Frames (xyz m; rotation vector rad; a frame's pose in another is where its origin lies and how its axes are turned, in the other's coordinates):
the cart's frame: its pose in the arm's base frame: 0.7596 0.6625 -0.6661 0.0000 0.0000 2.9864
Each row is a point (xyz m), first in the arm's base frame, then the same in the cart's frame.
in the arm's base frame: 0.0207 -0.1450 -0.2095
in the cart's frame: 0.6052 0.9120 0.4566
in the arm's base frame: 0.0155 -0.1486 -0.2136
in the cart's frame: 0.6098 0.9164 0.4525
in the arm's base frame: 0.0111 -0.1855 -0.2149
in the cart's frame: 0.6084 0.9535 0.4512
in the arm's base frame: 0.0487 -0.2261 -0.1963
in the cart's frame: 0.5650 0.9878 0.4698
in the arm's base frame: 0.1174 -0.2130 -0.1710
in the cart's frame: 0.4992 0.9642 0.4951
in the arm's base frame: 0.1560 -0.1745 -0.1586
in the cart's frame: 0.4670 0.9202 0.5075
